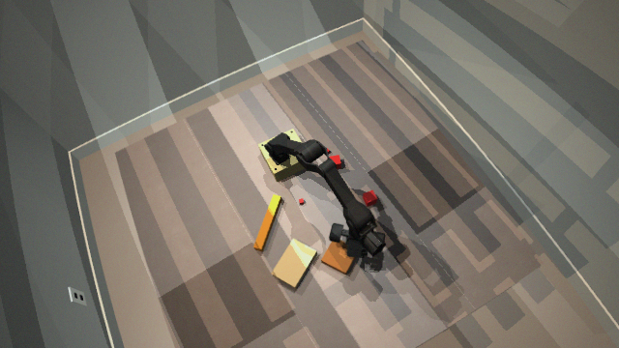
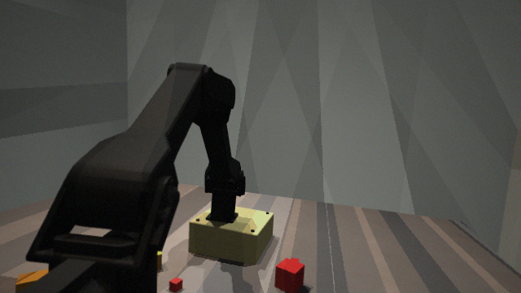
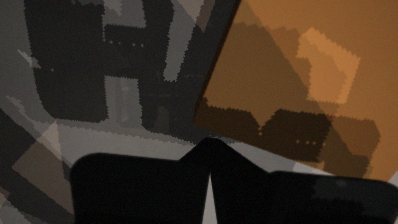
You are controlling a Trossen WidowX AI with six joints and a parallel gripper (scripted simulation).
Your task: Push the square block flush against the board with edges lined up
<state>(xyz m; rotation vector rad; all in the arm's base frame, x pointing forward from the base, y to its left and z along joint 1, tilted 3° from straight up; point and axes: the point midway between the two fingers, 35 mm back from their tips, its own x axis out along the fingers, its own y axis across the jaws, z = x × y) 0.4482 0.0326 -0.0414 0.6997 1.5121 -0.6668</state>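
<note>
Now: the orange-brown square block 70 mm to the right of my gripper tip and 10 mm above it. The rest, counted from my gripper tip: orange board: 260 mm behind, 210 mm to the right, 10 mm above; then pale flat plate: 220 mm to the right, 70 mm behind, 10 mm above.
</note>
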